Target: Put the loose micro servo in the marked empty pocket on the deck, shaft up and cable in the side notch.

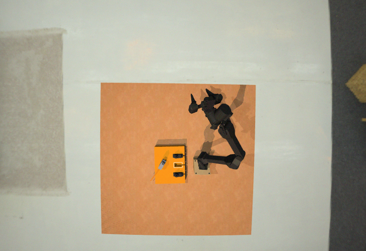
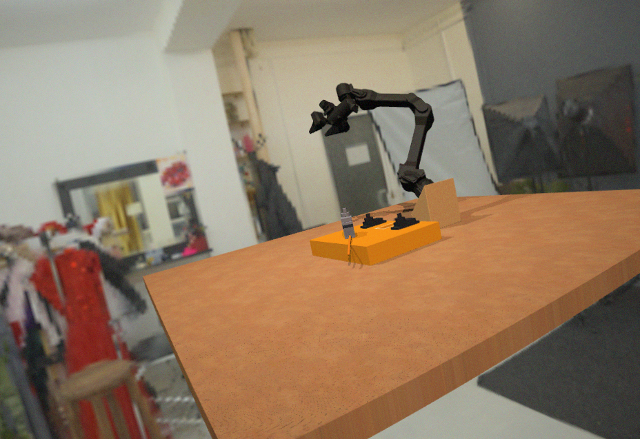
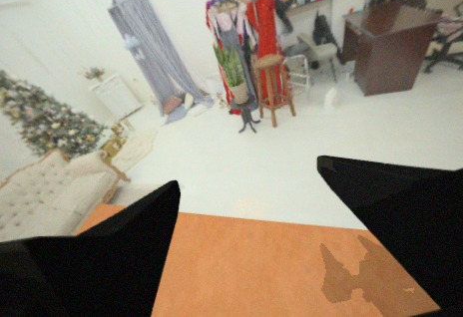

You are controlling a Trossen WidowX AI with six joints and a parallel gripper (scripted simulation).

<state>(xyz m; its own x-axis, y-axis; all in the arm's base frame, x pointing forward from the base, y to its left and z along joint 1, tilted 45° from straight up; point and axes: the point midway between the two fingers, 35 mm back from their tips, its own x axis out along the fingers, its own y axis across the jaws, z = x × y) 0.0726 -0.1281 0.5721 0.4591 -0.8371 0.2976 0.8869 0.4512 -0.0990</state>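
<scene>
Now: gripper tip 20 cm short of the orange deck, 55 cm to the right of it and 36 cm above it.
</scene>
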